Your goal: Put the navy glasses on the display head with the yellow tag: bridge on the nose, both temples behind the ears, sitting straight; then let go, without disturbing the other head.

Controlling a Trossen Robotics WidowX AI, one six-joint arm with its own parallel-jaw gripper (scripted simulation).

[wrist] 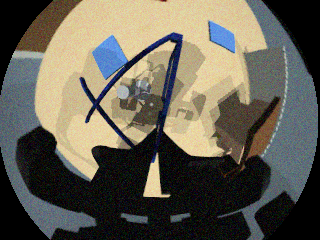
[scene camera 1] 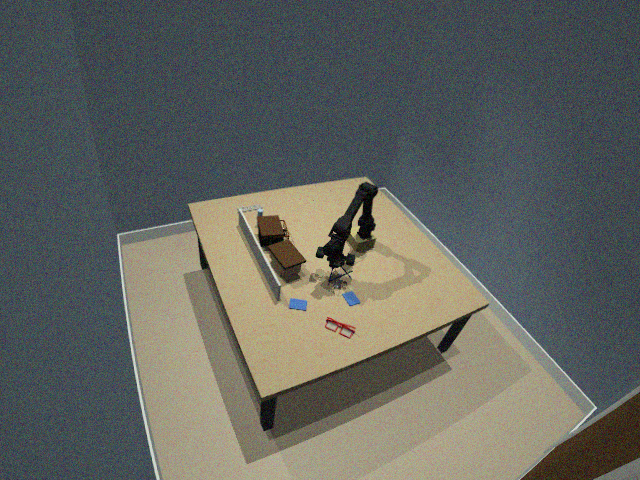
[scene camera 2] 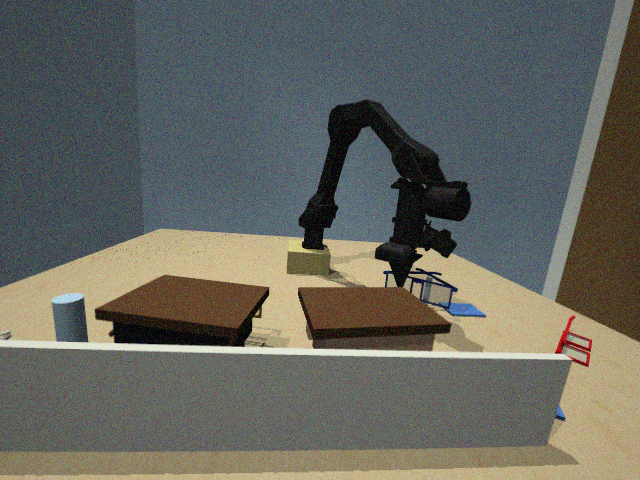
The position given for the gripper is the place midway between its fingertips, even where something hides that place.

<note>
In view: the gripper (scene camera 2: 400, 286).
The gripper also shows in the wrist view (wrist: 157, 131).
</note>
